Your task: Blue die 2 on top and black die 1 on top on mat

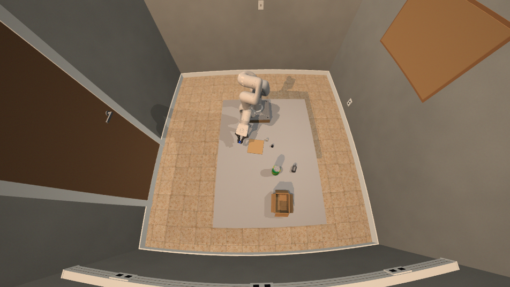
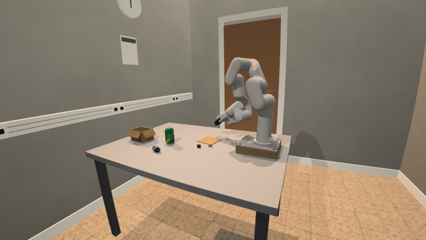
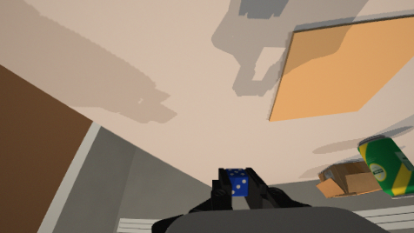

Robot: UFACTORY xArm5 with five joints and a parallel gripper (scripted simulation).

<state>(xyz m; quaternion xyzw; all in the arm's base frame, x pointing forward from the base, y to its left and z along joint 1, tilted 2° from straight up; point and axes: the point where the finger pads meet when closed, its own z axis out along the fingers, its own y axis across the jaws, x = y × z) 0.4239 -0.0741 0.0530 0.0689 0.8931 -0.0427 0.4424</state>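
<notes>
Now: the mat 20 mm behind my hand, 130 mm to the left of it and 110 mm below it. Also, from my hand: white die (100 mm behind, 230 mm to the left, 100 mm below); then blue die (10 mm ahead, 10 mm below); then black die (40 mm behind, 290 mm to the left, 100 mm below).
</notes>
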